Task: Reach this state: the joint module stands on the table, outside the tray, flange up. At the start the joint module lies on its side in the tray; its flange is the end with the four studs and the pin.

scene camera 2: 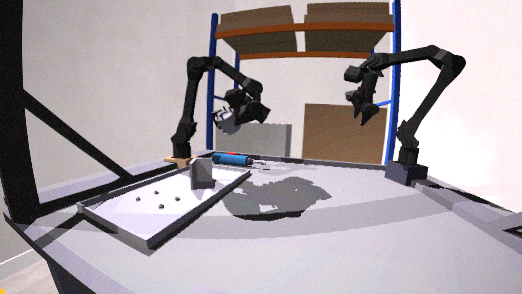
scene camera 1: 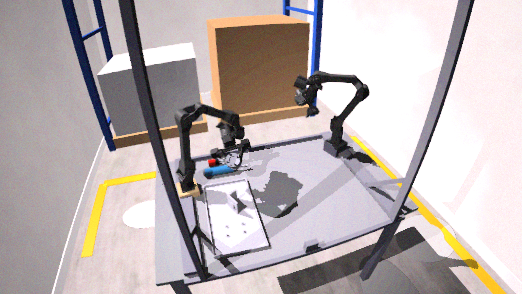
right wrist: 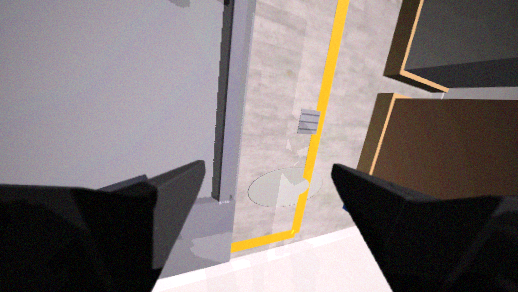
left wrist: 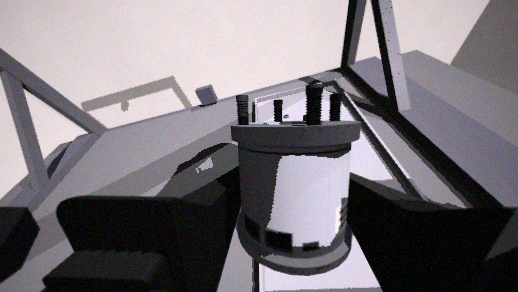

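Pixels of known places: left gripper, fingertip midpoint: (scene camera 2: 226, 126) (scene camera 1: 234, 165) (left wrist: 286, 172); right gripper, fingertip midpoint: (scene camera 2: 358, 121) (scene camera 1: 302, 111) (right wrist: 269, 167); left arm's base, link origin: (scene camera 2: 181, 156) (scene camera 1: 187, 187); right arm's base, link origin: (scene camera 2: 407, 163) (scene camera 1: 336, 141).
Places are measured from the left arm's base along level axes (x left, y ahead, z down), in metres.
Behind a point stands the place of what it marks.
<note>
The joint module (scene camera 1: 231, 159) @(x -0.095, y 0.215, z -0.167 m) (scene camera 2: 227, 122) @(x -0.116, y 0.234, z -0.145 m) (left wrist: 295, 185) @(x -0.068, y 0.228, z -0.170 m) is a grey-white cylinder with a flange and dark studs. My left gripper (left wrist: 286, 172) @(x -0.098, y 0.226, z -0.132 m) is shut on its body and holds it in the air, above the back left of the table near the blue tool. In the left wrist view its flange end points up in the picture; in scene camera 2 it looks tilted, flange up and toward the camera. The white tray (scene camera 1: 252, 235) @(x -0.374, y 0.188, z 0.028 m) (scene camera 2: 120, 231) @(x -0.442, y 0.160, z 0.024 m) lies on the table at the left. My right gripper (right wrist: 269, 167) @(x 0.142, y 0.730, z -0.175 m) (scene camera 2: 360, 118) @(x 0.142, y 0.730, z -0.175 m) is open and empty, high at the right.
An angled grey bracket (scene camera 1: 235, 202) @(x -0.228, y 0.174, z -0.039 m) (scene camera 2: 202, 174) @(x -0.171, y 0.177, z 0.006 m) and several small nuts (scene camera 2: 161, 206) @(x -0.347, y 0.169, z 0.024 m) are in the tray. A blue cylindrical tool (scene camera 1: 217, 172) @(x 0.052, y 0.173, z 0.006 m) (scene camera 2: 230, 159) @(x 0.049, y 0.195, z 0.006 m) with a red part (scene camera 1: 212, 162) @(x 0.142, y 0.172, z 0.004 m) lies behind the tray. A dark block (scene camera 1: 313, 247) @(x -0.550, y 0.370, z 0.002 m) sits at the front table edge.
</note>
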